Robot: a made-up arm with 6 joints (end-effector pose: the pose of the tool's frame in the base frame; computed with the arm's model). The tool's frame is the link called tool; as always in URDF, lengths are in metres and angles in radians. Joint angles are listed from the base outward.
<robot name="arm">
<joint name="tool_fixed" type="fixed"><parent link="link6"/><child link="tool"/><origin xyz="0 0 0" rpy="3.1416 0 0"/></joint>
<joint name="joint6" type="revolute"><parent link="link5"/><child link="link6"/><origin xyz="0.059 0 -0.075" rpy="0 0 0"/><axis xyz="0 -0.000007 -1"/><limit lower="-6.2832" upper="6.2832" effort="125" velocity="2.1"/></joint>
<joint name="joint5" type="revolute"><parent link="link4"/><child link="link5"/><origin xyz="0 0 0" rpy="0 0 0"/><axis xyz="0 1 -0.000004"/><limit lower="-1.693" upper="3.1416" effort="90" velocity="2.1"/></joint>
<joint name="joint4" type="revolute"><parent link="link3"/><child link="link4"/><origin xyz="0.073 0 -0.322" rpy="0 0 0"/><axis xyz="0 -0.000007 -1"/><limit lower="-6.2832" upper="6.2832" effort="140" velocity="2.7"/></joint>
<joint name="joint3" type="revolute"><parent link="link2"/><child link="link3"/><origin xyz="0.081 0 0.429" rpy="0 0 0"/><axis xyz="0 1 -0.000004"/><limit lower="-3.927" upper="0.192" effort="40" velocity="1.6"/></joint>
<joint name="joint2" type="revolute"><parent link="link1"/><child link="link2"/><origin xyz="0 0 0" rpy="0 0 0"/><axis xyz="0 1 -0.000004"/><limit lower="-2.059" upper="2.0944" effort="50" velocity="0.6"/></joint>
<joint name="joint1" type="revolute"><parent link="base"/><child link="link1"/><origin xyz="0 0 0.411" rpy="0 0 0"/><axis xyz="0 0 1"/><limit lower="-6.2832" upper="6.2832" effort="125" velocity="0.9"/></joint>
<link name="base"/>
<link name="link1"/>
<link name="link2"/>
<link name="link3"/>
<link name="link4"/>
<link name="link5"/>
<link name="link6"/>
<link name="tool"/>
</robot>
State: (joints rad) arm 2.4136 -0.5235 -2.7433 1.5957 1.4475 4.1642
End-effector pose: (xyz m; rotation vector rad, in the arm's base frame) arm 0.1547 -0.2278 1.2004 1.5507 -0.0105 -1.1003
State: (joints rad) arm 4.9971 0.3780 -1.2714 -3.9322 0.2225 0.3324
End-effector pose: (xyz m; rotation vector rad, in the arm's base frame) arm 0.1348 -0.5642 0.5584 0.8078 2.0555 -0.8619
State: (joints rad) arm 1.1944 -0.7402 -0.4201 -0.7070 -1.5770 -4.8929
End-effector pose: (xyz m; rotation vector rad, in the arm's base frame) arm -0.0219 0.0764 0.7966 -0.4559 -0.6587 -0.3799
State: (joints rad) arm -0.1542 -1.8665 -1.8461 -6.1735 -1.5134 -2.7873
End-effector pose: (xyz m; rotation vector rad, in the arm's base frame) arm -0.6983 0.0999 0.5069 -0.4670 -2.0367 0.2396
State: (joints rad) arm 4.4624 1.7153 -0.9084 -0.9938 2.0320 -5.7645
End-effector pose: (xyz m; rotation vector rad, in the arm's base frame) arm -0.1208 -0.1565 0.0170 -1.0858 -0.0799 2.2661
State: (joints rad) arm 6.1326 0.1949 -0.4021 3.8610 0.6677 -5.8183
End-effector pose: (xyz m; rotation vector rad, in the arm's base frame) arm 0.3163 -0.0481 0.4227 1.4731 1.7780 -0.0437
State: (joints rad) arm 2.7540 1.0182 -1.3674 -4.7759 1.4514 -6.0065
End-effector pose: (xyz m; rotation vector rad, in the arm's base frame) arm -0.5860 0.1666 0.2247 1.5648 1.1613 -1.4404
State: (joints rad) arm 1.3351 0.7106 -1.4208 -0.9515 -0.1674 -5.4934
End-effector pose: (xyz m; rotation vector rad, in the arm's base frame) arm 0.1027 0.6741 0.4649 -1.7682 -1.7290 -0.7844
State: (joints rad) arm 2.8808 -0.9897 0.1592 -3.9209 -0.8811 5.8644
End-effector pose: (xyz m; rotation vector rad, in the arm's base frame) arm 0.0862 0.0464 0.4993 -2.4405 -0.8690 -0.3183
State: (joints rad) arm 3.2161 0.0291 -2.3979 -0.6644 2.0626 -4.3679
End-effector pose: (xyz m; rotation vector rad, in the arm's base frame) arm -0.3339 0.0332 1.0792 -2.2921 -1.0891 -0.0559
